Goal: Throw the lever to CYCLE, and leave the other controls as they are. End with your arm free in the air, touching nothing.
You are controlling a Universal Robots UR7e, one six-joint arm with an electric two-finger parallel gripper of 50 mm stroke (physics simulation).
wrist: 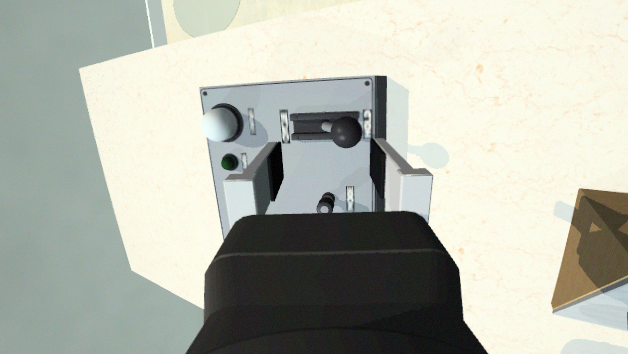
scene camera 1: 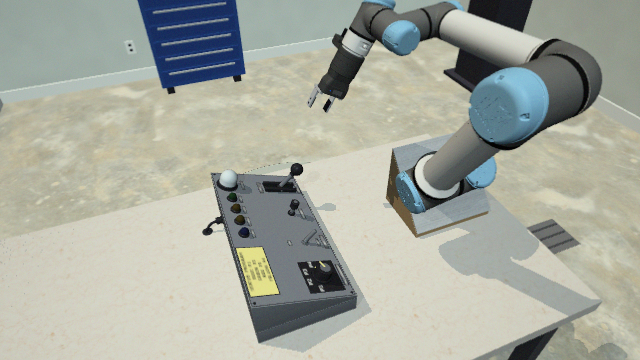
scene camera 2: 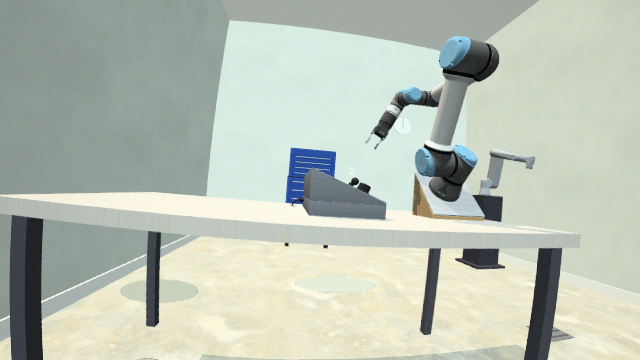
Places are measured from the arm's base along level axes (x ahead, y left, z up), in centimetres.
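Pixels of known places: gripper, between the fingertips: point(wrist: 326, 158) point(scene camera 1: 316, 108) point(scene camera 2: 370, 146); arm's base, origin of its link: point(scene camera 2: 443, 190).
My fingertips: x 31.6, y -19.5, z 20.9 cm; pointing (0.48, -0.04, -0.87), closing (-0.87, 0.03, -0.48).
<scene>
Ahead of a thing's pixels: the offset from my fingertips to its top centre. "pt": to the spot under its first point.
The lever @(dy +1.5, dx +7.6, dz -17.2 cm) point(scene camera 1: 296, 169) point(wrist: 346, 132), with a black ball knob, stands in its slot at the far end of the grey control panel point(scene camera 1: 270, 220) point(scene camera 2: 345, 200) point(wrist: 305, 175). It leans toward the arm's base side, at the slot end by the HOLD label @(pt dy +1.4, dx +7.8, dz -27.3 cm) point(wrist: 367, 123). The CYCLE label @(pt dy +1.2, dx +19.8, dz -22.8 cm) point(wrist: 284, 126) is at the slot's other end, blurred in the wrist view. My gripper point(scene camera 1: 318, 107) point(scene camera 2: 371, 145) point(wrist: 326, 158) is open and empty, in the air above the panel. In the wrist view the ball shows beyond the fingers, nearer the right one; they are apart from it.
The panel also bears a small black switch @(dy +13.4, dx +13.5, dz -20.4 cm) point(scene camera 1: 294, 205) point(wrist: 326, 202), a grey metal lever @(dy +25.4, dx +12.7, dz -21.1 cm) point(scene camera 1: 310, 237), a rotary knob @(dy +37.4, dx +13.3, dz -21.5 cm) point(scene camera 1: 323, 270), several coloured lamps or buttons, and a white dome @(pt dy +2.1, dx +28.7, dz -15.4 cm) point(scene camera 1: 228, 178) point(wrist: 221, 123). A cable @(pt dy +3.0, dx +36.3, dz -30.7 cm) point(scene camera 1: 212, 226) leaves its side. The arm's wedge base point(scene camera 1: 450, 220) point(wrist: 590, 245) stands on the table.
</scene>
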